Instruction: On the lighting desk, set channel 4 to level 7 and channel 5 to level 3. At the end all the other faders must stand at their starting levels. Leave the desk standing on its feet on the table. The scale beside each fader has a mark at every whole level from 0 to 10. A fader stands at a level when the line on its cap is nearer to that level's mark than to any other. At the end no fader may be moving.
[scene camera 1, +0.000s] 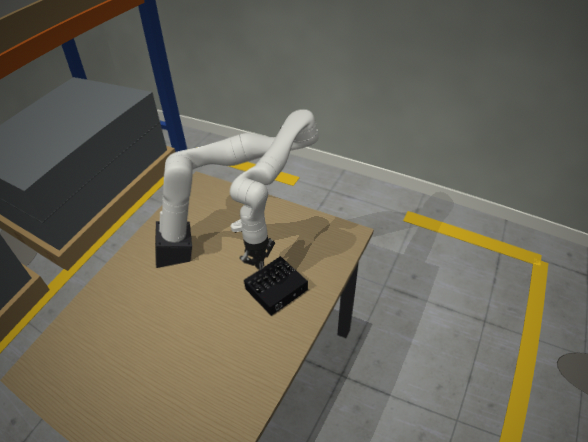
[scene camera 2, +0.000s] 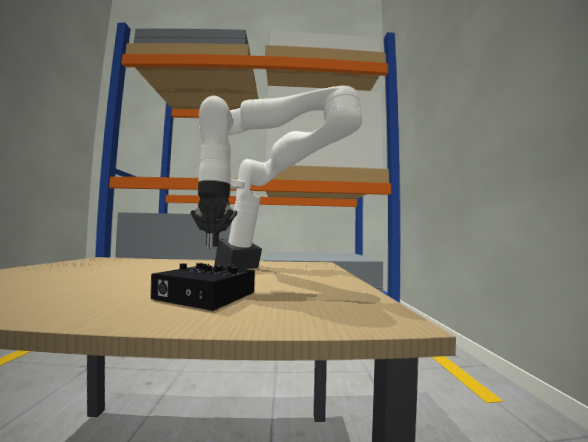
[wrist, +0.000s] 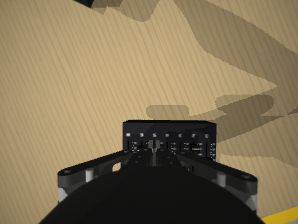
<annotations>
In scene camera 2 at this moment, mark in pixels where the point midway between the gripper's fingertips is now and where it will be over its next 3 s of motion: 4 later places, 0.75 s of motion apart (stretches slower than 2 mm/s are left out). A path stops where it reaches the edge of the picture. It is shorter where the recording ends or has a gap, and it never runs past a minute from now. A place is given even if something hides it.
My gripper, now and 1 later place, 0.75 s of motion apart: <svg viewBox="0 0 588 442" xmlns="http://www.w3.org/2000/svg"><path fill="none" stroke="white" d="M212 248L212 224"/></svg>
</annotations>
